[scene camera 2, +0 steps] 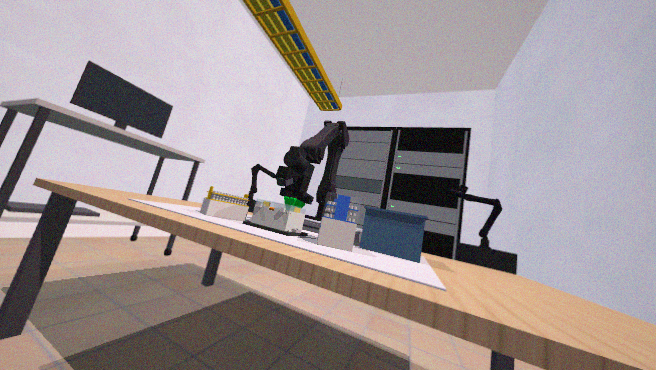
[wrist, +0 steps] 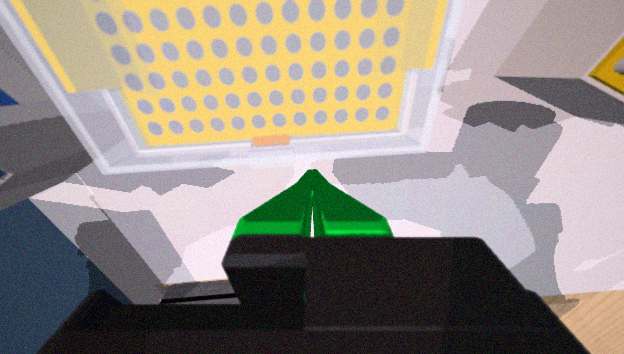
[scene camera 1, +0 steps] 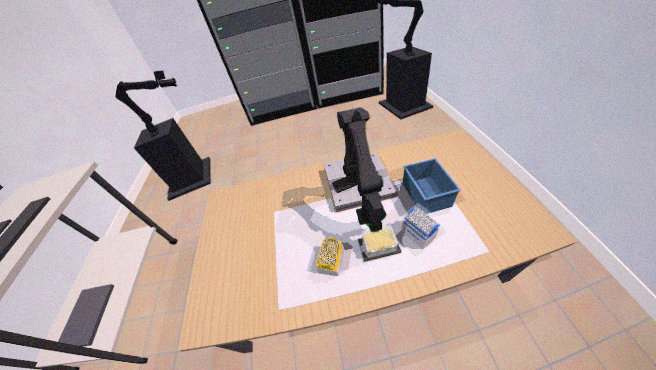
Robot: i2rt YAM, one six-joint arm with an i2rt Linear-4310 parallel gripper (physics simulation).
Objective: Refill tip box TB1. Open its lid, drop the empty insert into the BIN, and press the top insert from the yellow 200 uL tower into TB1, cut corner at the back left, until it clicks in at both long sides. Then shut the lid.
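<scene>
Tip box TB1 (scene camera 1: 381, 242) (scene camera 2: 280, 218) stands on a dark base near the mat's middle, with a clear lid down over a yellow insert (wrist: 257, 135) with rows of grey-looking holes. An orange tab (wrist: 270, 141) shows at the box's near edge in the wrist view. My gripper (scene camera 1: 374, 228) (scene camera 2: 294, 202) (wrist: 312, 177) is shut and empty, its green fingertips low beside the box's arm-side edge. Whether they touch the lid cannot be told. The yellow 200 uL tower (scene camera 1: 329, 254) (scene camera 2: 225, 207) stands left of TB1. The blue BIN (scene camera 1: 442, 201) (scene camera 2: 392, 234) (wrist: 35, 250) stands at the back right.
A blue-trimmed tower (scene camera 1: 421, 223) (scene camera 2: 337, 233) stands close to the right of TB1, between it and the bin. The white mat (scene camera 1: 300, 290) lies on the wooden table (scene camera 1: 230, 300). The arm's base plate (scene camera 1: 345, 203) is behind TB1.
</scene>
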